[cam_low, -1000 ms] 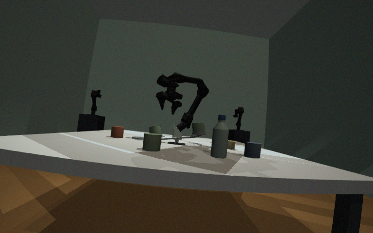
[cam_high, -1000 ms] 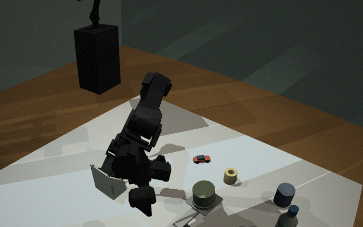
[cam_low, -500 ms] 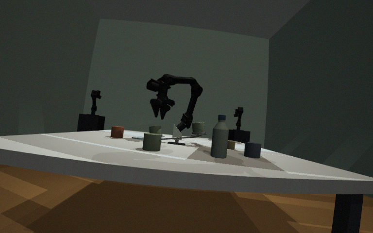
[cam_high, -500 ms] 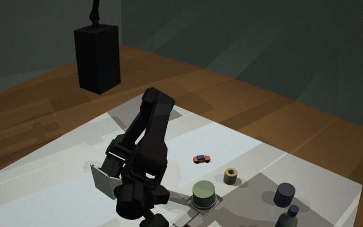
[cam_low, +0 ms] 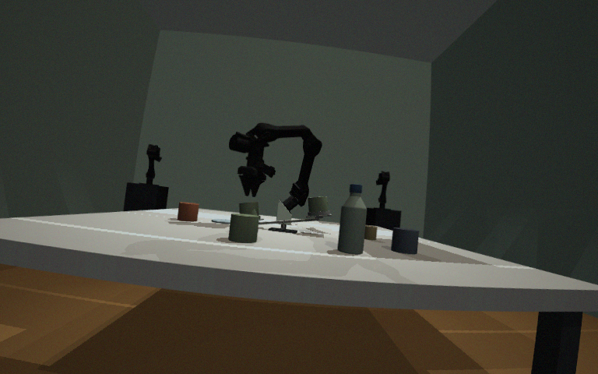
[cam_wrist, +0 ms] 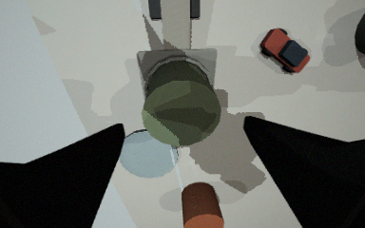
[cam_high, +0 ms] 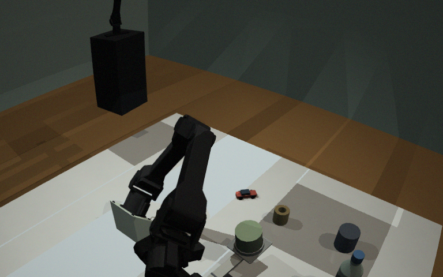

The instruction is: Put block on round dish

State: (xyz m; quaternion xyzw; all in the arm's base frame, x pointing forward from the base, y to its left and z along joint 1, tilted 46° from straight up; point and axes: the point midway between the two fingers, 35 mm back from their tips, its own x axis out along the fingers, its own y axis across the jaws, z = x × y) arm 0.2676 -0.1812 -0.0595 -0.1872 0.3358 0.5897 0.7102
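Now: the teal block 7 cm below my gripper tip. Also, from my gripper tip: bottle 35 cm ahead, 27 cm to the left; pale blue round dish 11 cm below, 10 cm to the right, 8 cm behind; red-brown cylinder 21 cm to the right, 8 cm below, 3 cm behind.
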